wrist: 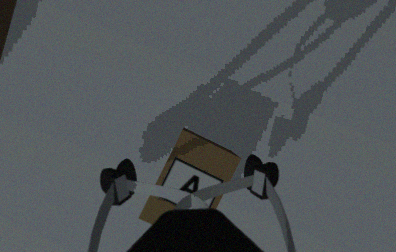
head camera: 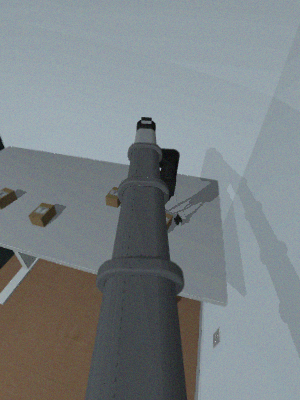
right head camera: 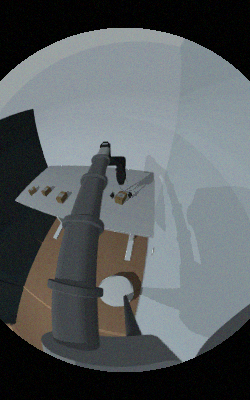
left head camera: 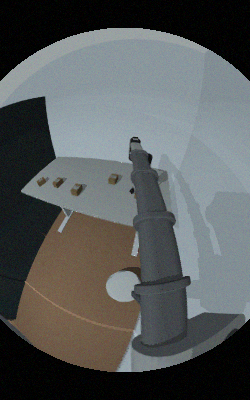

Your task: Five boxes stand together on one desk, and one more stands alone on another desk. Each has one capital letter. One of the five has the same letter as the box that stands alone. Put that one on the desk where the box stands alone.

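Places are measured from the robot's base along level axes (x ahead, y left, z up), in metres.
Pixels of known places: gripper, fingertip midpoint: (wrist: 190,171) (right head camera: 120,197); robot's base, link origin: (right head camera: 116,289) (left head camera: 122,285).
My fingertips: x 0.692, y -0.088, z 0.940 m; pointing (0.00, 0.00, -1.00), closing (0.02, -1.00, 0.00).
Ahead of a thing's pixels: the offset from my fingertips to its middle. Level surfaces: height alone.
The desk {dz -0.017 m} (head camera: 200,260) (left head camera: 100,200) (right head camera: 140,220) (wrist: 65,115) bears several brown boxes. One box {dx -0.008, dy +0.001, dz +0.008 m} (right head camera: 120,198) (wrist: 207,150), with a letter that looks like A on a white label, lies slightly turned below my gripper (right head camera: 121,195) (wrist: 190,171). My gripper is open, with one fingertip to each side of this box; its finger shadows fall apart from the tips. The arm hides most of the box in the head camera view. Other boxes stand to the left: a near one {dx +0.013, dy +0.511, dz +0.008 m} (head camera: 42,214) (left head camera: 76,189) (right head camera: 61,196), one {dx +0.162, dy +0.217, dz +0.008 m} (head camera: 113,197) (left head camera: 113,178) nearer the arm, and two further left. Their letters are too small to read. The lone box's desk cannot be identified.
A wall stands behind the desk and another at its right end. A dark panel (left head camera: 25,175) (right head camera: 17,215) stands at the left. A round white disc (left head camera: 122,286) (right head camera: 116,291) lies low over the brown floor, in front of the desk. The desk's legs show below its front edge.
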